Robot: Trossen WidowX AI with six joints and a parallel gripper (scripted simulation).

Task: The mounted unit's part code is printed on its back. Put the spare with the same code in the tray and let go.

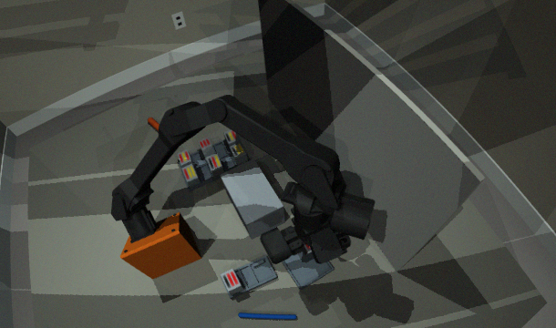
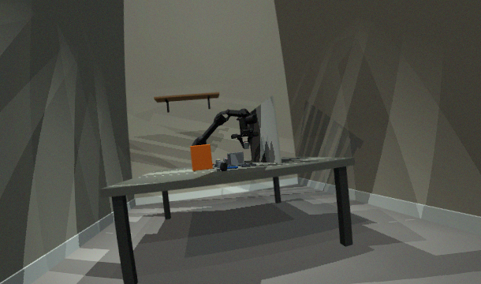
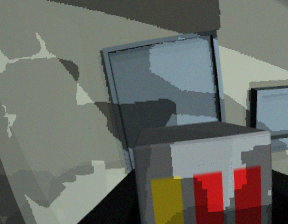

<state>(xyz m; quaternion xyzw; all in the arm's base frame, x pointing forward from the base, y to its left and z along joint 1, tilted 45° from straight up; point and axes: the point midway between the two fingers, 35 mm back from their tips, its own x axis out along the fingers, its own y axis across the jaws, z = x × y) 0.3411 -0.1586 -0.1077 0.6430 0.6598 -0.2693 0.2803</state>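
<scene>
The dark grey tray lies 1 cm behind my gripper tip, 1 cm to the left of it and 12 cm below it. Round my gripper tip: grey mounted unit 6 cm behind, 21 cm to the left, 8 cm below; then blue pen 15 cm behind, 9 cm to the right, 12 cm below.
</scene>
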